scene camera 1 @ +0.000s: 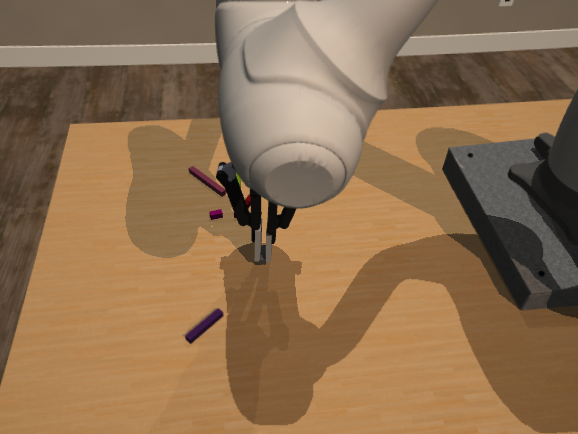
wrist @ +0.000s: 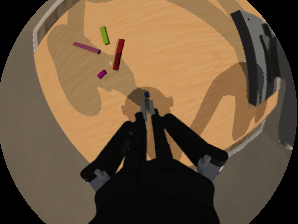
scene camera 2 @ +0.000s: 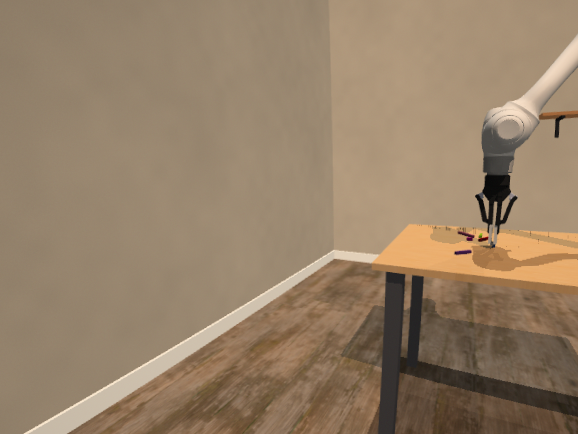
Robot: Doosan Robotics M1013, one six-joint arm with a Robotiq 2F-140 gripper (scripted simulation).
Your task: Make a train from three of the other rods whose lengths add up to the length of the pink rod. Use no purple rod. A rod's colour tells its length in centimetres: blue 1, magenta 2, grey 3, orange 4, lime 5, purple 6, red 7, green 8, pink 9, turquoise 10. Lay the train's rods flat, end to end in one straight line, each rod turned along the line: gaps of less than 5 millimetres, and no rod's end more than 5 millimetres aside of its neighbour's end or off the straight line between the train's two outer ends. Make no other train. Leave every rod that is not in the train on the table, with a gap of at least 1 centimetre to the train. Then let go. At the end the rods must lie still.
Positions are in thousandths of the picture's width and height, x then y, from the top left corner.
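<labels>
The gripper can be seen in scene camera 2 (852, 561), in scene camera 1 (456, 586) and in the wrist view (498, 475).
</labels>
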